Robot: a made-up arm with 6 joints.
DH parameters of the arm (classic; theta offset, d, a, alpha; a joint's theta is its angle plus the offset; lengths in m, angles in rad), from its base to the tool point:
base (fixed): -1.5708 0.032 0 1.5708
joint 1: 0 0.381 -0.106 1.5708
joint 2: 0 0.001 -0.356 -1.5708
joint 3: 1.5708 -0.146 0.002 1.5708
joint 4: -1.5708 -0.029 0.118 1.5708
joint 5: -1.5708 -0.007 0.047 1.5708
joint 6: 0 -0.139 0.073 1.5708
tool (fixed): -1.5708 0.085 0 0
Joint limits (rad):
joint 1: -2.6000..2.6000
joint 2: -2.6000..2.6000
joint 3: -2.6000..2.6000
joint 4: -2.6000..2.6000
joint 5: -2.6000..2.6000
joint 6: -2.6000..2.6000
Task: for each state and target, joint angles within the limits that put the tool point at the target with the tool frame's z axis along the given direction. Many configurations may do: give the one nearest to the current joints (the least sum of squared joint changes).
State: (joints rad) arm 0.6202 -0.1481 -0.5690 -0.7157 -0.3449 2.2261
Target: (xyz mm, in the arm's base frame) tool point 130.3 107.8 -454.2 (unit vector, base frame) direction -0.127 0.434 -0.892
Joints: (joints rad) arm 1.0789 0.4970 -0.4775 -0.6287 -0.3206 2.3087
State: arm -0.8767 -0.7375 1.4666 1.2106 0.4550 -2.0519
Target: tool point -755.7 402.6 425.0 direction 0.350 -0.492 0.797
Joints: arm -0.7125 -0.8025 1.7436 1.6988 0.3738 -1.8843
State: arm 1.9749 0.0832 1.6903 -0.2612 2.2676 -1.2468
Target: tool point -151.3 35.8 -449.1 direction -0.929 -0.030 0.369
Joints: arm 1.6912 0.1278 1.6975 -0.0612 1.7280 -2.1148
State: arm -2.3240 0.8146 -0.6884 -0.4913 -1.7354 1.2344
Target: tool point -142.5 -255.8 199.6 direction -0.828 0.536 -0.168
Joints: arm -2.2294 0.6493 -1.7217 -0.1840 -1.9041 0.6081
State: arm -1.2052 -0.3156 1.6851 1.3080 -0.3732 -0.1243
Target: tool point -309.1 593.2 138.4 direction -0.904 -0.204 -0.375
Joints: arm -0.6141 0.0433 1.8173 1.7726 -0.5558 0.3436
